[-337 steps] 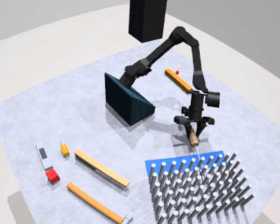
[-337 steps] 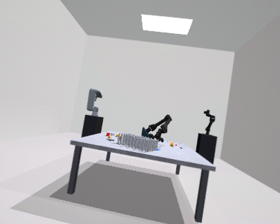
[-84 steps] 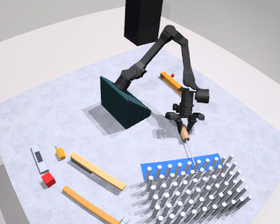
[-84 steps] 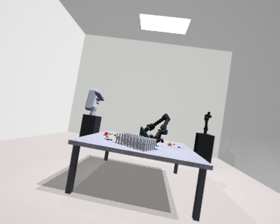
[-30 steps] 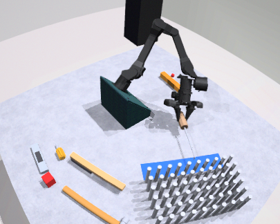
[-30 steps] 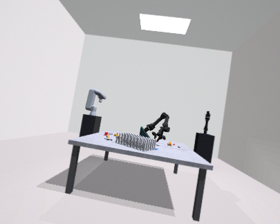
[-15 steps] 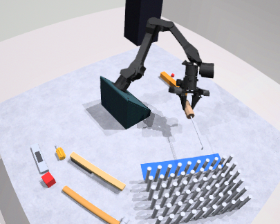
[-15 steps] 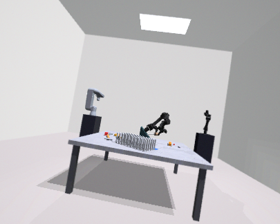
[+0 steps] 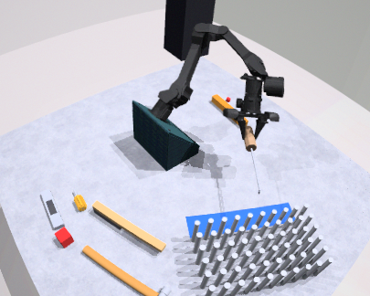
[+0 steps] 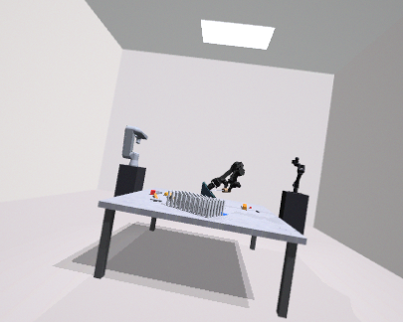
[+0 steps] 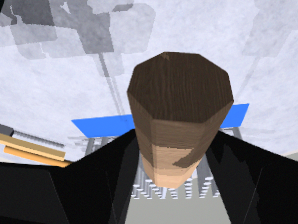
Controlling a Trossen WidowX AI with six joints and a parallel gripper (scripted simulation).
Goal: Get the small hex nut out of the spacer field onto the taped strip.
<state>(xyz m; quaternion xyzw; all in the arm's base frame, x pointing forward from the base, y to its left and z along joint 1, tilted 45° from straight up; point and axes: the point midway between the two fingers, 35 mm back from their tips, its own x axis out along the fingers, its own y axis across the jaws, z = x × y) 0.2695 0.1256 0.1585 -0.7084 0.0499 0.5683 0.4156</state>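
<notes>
Right now my gripper tip is 9 cm short of the wooden-handled screwdriver and 6 cm to the left of it. Also, from my gripper tip: thin metal piece (31 cm to the left, 19 cm behind, 15 cm below); then orange bar (28 cm behind, 19 cm to the left, 14 cm below); then blue strip (17 cm ahead, 16 cm below, 13 cm to the right).
</notes>
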